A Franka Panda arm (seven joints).
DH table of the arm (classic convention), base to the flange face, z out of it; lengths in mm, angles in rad. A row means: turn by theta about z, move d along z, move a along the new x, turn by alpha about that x. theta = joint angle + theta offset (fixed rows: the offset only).
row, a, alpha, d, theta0
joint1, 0, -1.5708, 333, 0
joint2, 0, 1.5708, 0, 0
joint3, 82.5, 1.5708, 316, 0
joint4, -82.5, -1.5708, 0, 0
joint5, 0, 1.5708, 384, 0
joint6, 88, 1.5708, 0, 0
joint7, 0, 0, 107, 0
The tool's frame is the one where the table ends.
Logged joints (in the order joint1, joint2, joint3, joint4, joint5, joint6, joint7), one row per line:
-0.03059, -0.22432, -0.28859, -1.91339, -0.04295, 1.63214, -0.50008
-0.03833, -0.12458, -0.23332, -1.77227, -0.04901, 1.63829, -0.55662
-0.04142, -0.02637, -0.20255, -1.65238, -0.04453, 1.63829, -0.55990
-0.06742, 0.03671, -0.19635, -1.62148, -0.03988, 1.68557, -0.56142
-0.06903, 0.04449, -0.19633, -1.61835, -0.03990, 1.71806, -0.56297
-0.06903, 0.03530, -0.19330, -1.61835, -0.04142, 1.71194, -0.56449
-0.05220, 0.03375, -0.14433, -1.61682, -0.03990, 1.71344, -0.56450
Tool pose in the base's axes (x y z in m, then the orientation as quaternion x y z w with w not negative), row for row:
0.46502, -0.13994, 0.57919, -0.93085, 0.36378, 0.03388, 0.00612
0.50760, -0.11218, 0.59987, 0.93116, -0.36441, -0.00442, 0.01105
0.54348, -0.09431, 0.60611, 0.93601, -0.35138, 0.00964, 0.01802
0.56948, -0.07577, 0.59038, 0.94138, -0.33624, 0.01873, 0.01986
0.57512, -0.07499, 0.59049, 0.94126, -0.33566, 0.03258, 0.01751
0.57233, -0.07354, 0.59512, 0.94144, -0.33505, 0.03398, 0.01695
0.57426, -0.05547, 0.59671, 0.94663, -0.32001, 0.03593, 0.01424
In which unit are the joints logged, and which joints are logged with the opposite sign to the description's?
The joints are logged in radians. Opposite sign: joint1, joint7.
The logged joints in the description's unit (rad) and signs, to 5 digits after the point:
0.03059, -0.22432, -0.28859, -1.91339, -0.04295, 1.63214, 0.50008
0.03833, -0.12458, -0.23332, -1.77227, -0.04901, 1.63829, 0.55662
0.04142, -0.02637, -0.20255, -1.65238, -0.04453, 1.63829, 0.55990
0.06742, 0.03671, -0.19635, -1.62148, -0.03988, 1.68557, 0.56142
0.06903, 0.04449, -0.19633, -1.61835, -0.03990, 1.71806, 0.56297
0.06903, 0.03530, -0.19330, -1.61835, -0.04142, 1.71194, 0.56449
0.05220, 0.03375, -0.14433, -1.61682, -0.03990, 1.71344, 0.56450

